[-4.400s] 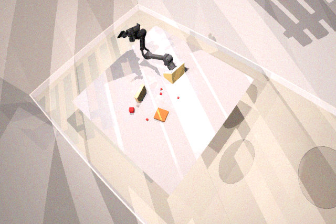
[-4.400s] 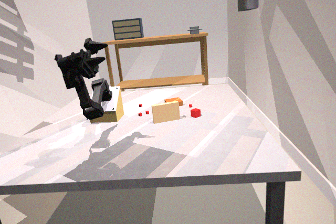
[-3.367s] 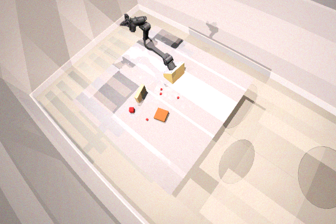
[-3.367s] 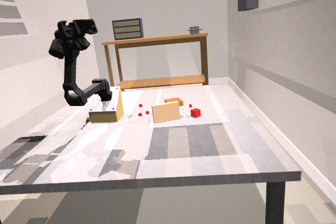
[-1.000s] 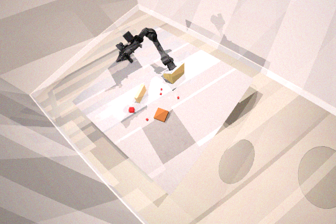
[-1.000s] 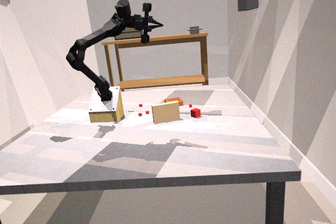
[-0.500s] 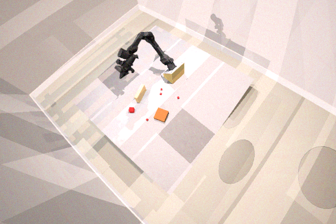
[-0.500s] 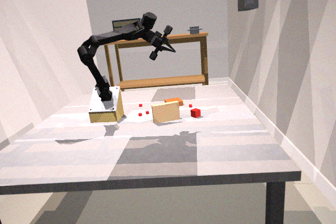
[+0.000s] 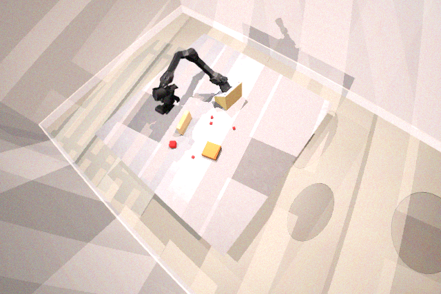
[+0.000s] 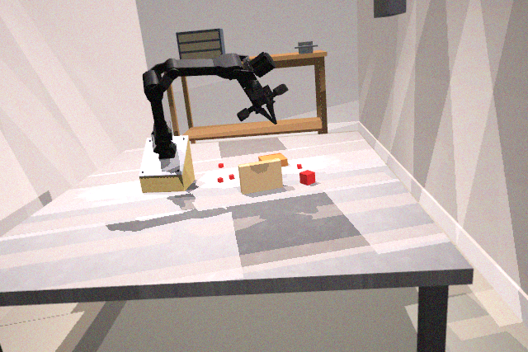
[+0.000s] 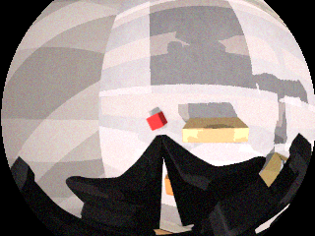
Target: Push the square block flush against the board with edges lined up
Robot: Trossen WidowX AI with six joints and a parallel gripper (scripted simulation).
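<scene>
The board lies 190 mm below my gripper tip, 70 mm behind it and 30 mm to the left of it. The rest, counted from my gripper tip: orange square block: 310 mm to the left, 230 mm below, 60 mm behind; then red cube: 220 mm below, 90 mm ahead, 80 mm to the left.
</scene>
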